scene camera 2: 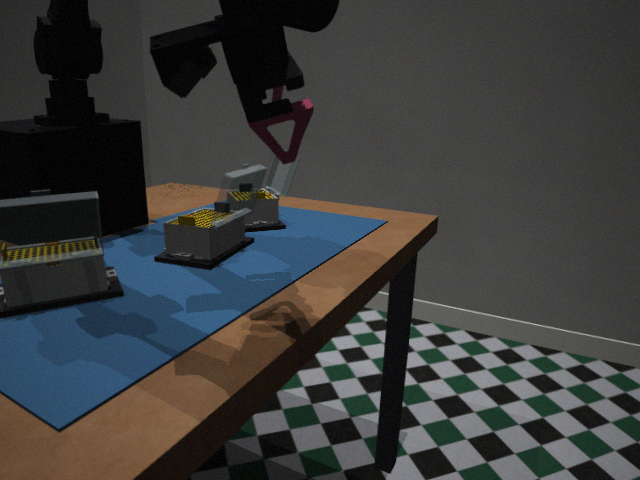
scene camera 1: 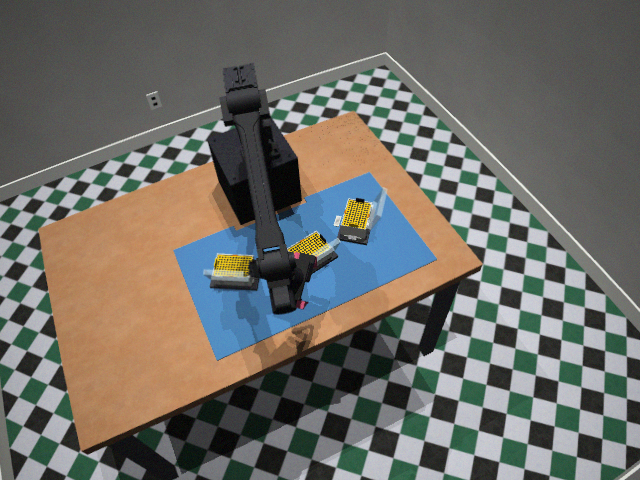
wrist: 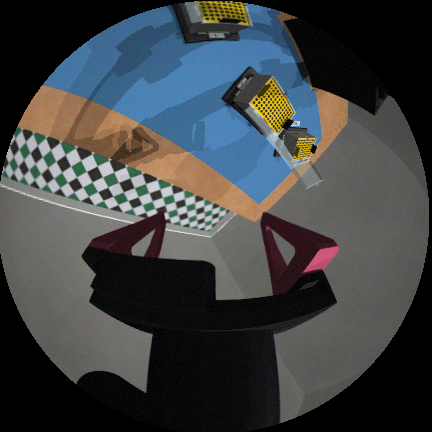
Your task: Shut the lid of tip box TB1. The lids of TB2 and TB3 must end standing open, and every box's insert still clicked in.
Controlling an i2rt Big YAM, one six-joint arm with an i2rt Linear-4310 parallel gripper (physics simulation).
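Places are measured from the arm's base along level axes (x ahead, y left, z up), in millimetres.
Pixels of known places: gripper, fingertip midpoint: (scene camera 2: 279, 141) (scene camera 1: 310, 284) (wrist: 212, 216); arm's base, origin of the base link: (scene camera 2: 72, 122).
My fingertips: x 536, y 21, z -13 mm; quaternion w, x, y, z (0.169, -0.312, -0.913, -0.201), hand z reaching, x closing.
Observation:
Ahead of a thing's pixels: the offset from my fingertips to its top centre. "spot": to the spot under its first point. Level surfaces: height alone.
Three tip boxes with yellow inserts stand with their clear lids up; their labels are too small to tell which is TB1. The left box @(dx -239, dy -195, dz -135 mm) (scene camera 1: 233, 264) (scene camera 2: 56, 280) (wrist: 223, 12) has its lid @(spot: dx -149, dy -221, dz -81 mm) (scene camera 2: 51, 219) upright; the wrist view cuts this box off. The middle box @(dx -217, dy +50, dz -127 mm) (scene camera 1: 311, 245) (scene camera 2: 188, 240) (wrist: 270, 102) is partly behind the arm in scene camera 1. The right box @(dx -305, dy +243, dz -127 mm) (scene camera 1: 356, 214) (scene camera 2: 261, 209) (wrist: 301, 147) has its lid @(dx -270, dy +300, dz -48 mm) (scene camera 1: 379, 205) (wrist: 309, 175) leaning outward. The inserts look seated. My gripper (scene camera 1: 306, 283) (scene camera 2: 286, 155) (wrist: 212, 216) is open and empty, high above the mat's front part.
The boxes stand on a blue mat @(dz -201 mm) (scene camera 1: 403, 248) (scene camera 2: 330, 232) (wrist: 225, 172) on a wooden table @(dz -204 mm) (scene camera 1: 129, 310). The black arm base (scene camera 1: 281, 173) (scene camera 2: 72, 170) stands behind the mat. The arm reaches over the mat between the left and middle boxes in scene camera 1.

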